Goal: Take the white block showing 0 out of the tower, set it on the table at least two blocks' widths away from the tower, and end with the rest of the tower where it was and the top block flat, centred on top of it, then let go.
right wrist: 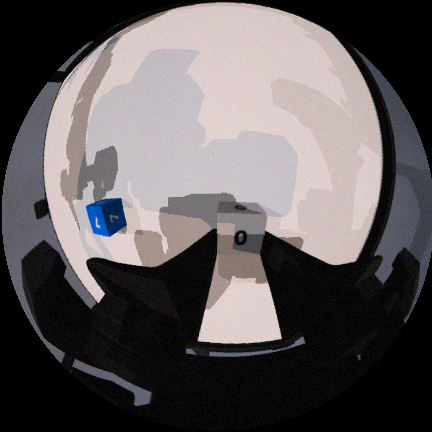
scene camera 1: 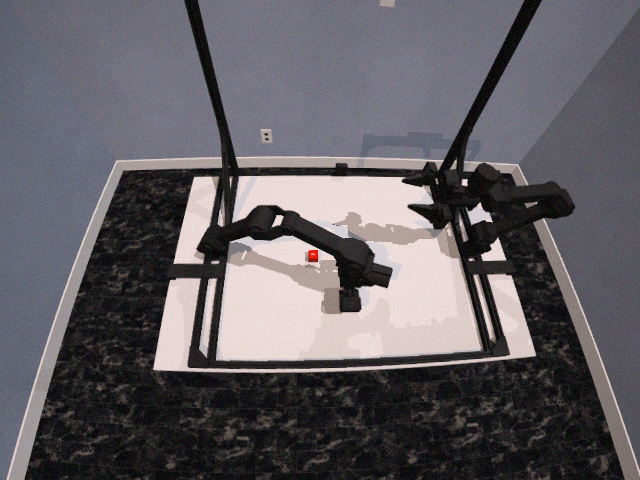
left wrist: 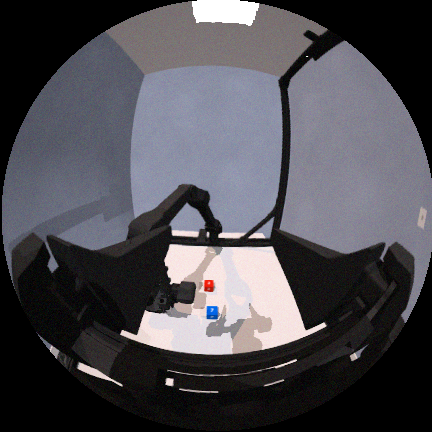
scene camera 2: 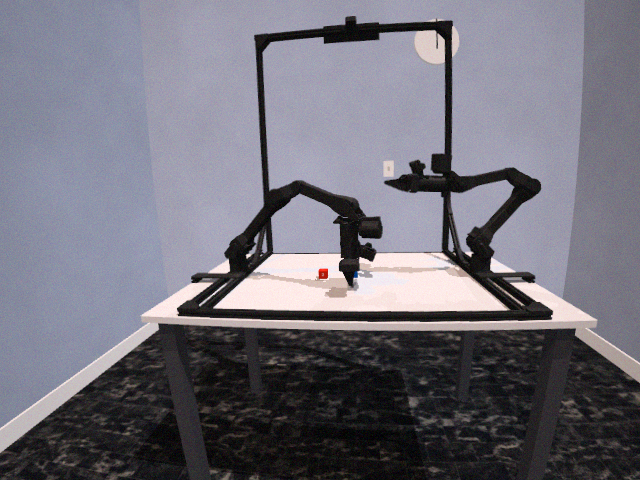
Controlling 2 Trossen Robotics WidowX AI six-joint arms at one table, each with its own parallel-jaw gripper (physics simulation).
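Places are measured from the left arm's base along level axes (x ahead, y left, z up), in centimetres.
Where they show: left gripper, fingertip midpoint: (scene camera 1: 404,192) (left wrist: 222,232) (scene camera 2: 385,182); right gripper, fingertip midpoint: (right wrist: 238,234) (scene camera 1: 345,289) (scene camera 2: 350,283); left arm's base, link origin: (scene camera 1: 470,250) (scene camera 2: 480,270); right arm's base, link origin: (scene camera 1: 215,251) (left wrist: 213,240) (scene camera 2: 238,271).
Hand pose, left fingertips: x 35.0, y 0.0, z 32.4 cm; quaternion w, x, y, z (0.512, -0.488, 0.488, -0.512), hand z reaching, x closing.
Each offset is from my left fingertips to the top centre of the thing. "*": to the spot under its first point. Level surfaces: height alone.
The white block showing 0 @(dx +12.0, dy +14.1, dz -31.2 cm) (right wrist: 241,231) is between the fingertips of my right gripper (right wrist: 238,234) (scene camera 2: 351,282), which is shut on it. The gripper points down, low over the table; whether the block touches the table I cannot tell. A blue block showing 7 @(dx +11.7, dy +0.3, dz -31.4 cm) (scene camera 2: 355,274) (left wrist: 212,312) (right wrist: 106,217) sits on the table, apart from the white block; the right arm hides it in scene camera 1. A red block @(dx +22.9, dy +1.5, dz -31.4 cm) (scene camera 1: 312,255) (scene camera 2: 323,273) (left wrist: 208,285) sits separately on the table. No stacked blocks show. My left gripper (scene camera 1: 406,194) (scene camera 2: 386,182) is open and empty, high above the table.
A black frame @(* dx +18.5, dy +36.8, dz -32.9 cm) (scene camera 1: 330,363) (scene camera 2: 351,314) runs round the white table @(dz -34.3 cm) (scene camera 1: 268,335), with uprights at both sides. The right arm (scene camera 1: 315,235) (scene camera 2: 330,200) reaches across the table's middle. The left arm (scene camera 1: 522,194) (scene camera 2: 491,175) is raised at the picture's right.
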